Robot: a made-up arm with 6 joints.
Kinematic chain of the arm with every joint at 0, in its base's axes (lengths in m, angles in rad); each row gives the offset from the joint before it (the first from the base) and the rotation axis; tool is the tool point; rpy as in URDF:
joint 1: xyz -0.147 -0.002 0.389 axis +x
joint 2: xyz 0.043 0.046 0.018 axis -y
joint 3: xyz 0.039 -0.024 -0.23 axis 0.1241 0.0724 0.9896
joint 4: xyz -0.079 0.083 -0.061 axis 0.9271 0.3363 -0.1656
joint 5: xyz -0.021 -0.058 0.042 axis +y
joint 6: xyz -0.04 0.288 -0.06 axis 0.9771 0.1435 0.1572
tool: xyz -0.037 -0.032 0.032 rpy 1.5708 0 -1.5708
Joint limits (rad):
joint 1: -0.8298..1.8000
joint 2: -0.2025..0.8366
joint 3: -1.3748..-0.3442
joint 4: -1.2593..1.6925
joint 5: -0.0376..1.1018
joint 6: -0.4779..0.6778
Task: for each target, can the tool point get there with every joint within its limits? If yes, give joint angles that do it. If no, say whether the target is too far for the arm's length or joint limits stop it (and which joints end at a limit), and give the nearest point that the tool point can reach.
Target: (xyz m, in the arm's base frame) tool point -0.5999 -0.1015 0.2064
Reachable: no: joint limits stop it (at a limit: joint 1, joint 2, joint 3, joint 4, joint 6) | nearest point -0.2790 -0.1877 -0.0551 | short by 0.423 m
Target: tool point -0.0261 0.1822 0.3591
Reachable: yes | joints 0.0862 0.5662 -0.6719 1.3327 0.3424 0.5020
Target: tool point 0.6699 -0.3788 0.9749
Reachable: no: too far | nearest point 0.3460 -0.0619 0.6522 | short by 0.556 m
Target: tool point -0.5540 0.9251 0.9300
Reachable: no: too far | nearest point -0.2701 0.4521 0.6540 | short by 0.617 m
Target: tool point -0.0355 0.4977 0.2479
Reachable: yes | joints 0.6055 -0.0606 -0.7888 -0.5139 0.0871 -0.3001
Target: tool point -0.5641 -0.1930 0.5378
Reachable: no: joint limits stop it (at a limit: joint 1, joint 2, joint 3, joint 6) | nearest point -0.1444 0.0171 0.5729 | short by 0.471 m
